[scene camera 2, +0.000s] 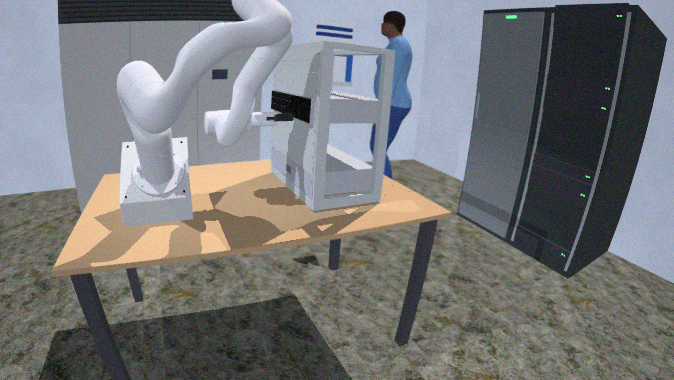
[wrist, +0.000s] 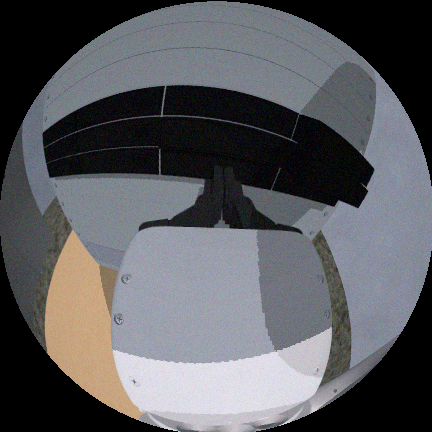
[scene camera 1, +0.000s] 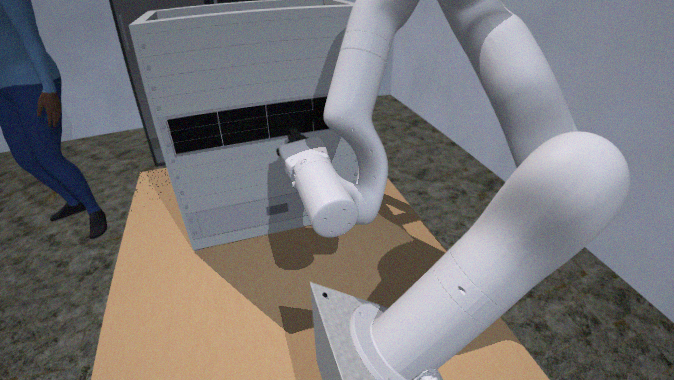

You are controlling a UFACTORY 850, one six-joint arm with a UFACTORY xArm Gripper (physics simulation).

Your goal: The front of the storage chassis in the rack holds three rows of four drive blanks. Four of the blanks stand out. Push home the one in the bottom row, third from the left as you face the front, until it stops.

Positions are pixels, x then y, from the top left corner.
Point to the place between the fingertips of my gripper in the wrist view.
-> At 221, 179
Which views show the grey rack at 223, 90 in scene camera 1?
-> Scene camera 2, the wrist view and scene camera 1: all of them.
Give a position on a grey rack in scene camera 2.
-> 301, 158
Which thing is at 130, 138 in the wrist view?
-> A grey rack.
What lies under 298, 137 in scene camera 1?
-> My gripper.
